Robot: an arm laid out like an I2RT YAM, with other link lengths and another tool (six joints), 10 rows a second.
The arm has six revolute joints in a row. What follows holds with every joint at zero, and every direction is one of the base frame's. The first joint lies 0.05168 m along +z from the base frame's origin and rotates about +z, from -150 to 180 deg. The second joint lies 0.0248 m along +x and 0.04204 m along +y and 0.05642 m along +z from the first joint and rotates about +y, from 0 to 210 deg. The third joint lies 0.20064 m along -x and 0.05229 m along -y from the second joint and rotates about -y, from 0 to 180 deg. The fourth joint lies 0.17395 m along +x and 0.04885 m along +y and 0.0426 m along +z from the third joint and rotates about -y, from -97 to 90 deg. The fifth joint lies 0.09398 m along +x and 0.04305 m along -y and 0.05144 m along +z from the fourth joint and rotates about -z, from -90 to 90 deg. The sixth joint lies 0.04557 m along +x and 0.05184 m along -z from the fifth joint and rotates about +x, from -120 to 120 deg. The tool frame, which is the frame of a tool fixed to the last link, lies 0.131 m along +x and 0.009 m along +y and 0.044 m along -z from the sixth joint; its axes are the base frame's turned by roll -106.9, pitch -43.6 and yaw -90 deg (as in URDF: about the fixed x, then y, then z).
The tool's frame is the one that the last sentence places.
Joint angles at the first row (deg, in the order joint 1, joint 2, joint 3, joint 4, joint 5, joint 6):
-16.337 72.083 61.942 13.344 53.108 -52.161
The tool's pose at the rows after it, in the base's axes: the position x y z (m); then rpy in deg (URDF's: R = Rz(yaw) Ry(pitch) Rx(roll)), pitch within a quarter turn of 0, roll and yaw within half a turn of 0:
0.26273, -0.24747, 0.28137, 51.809, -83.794, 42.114
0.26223, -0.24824, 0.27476, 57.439, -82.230, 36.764
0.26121, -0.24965, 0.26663, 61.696, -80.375, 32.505
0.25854, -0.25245, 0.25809, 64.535, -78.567, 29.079
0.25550, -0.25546, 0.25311, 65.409, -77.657, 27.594
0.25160, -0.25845, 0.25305, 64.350, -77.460, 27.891
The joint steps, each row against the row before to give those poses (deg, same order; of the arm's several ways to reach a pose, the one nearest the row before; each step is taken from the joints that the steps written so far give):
0.011 0.418 -2.127 3.054 -0.429 -2.978
-0.194 -0.079 -2.136 1.758 -0.488 -1.444
-0.262 0.196 -2.435 2.291 -0.271 -1.675
-0.501 0.467 -2.393 2.535 0.084 -1.618
-0.633 0.256 -1.506 1.676 -0.028 -0.857
-0.688 -0.122 -0.605 0.897 0.033 -0.491

